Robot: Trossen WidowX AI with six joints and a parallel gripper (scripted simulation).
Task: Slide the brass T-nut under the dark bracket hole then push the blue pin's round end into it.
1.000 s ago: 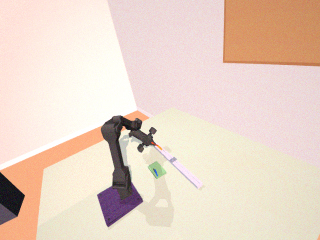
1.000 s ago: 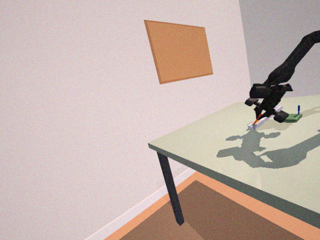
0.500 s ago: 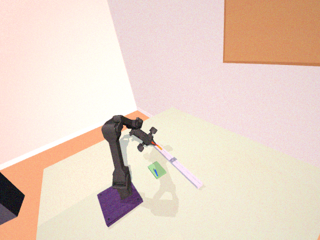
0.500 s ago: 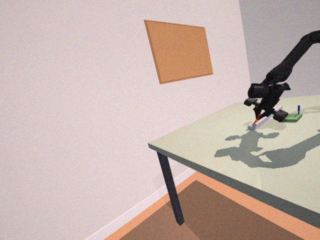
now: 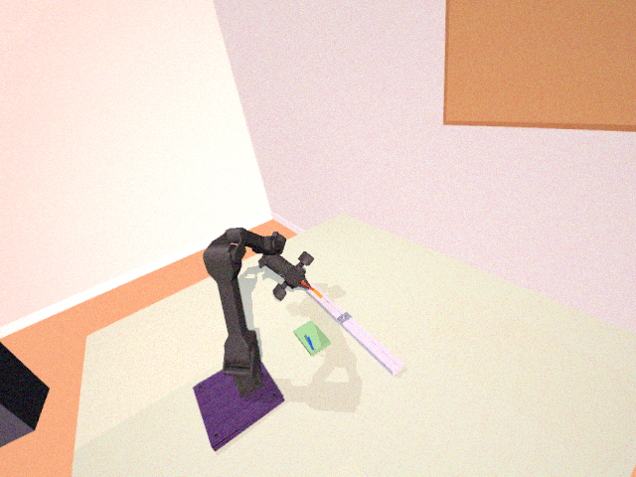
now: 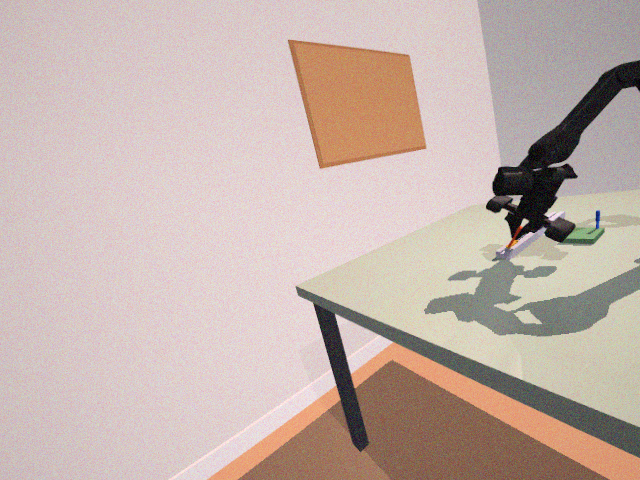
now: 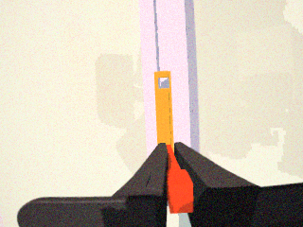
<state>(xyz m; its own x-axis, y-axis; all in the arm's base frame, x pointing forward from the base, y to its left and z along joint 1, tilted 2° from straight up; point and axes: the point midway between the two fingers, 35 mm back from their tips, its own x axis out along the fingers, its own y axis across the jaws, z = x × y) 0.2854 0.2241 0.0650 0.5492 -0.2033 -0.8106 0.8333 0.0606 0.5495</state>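
The brass T-nut lies 2 cm to the right of my gripper tip. Also, from my gripper tip: aluminum rail: 18 cm to the right, 3 cm below, 3 cm ahead; then green tray: 20 cm to the right, 10 cm behind, 4 cm below; then blue pin: 22 cm to the right, 11 cm behind, 2 cm below.
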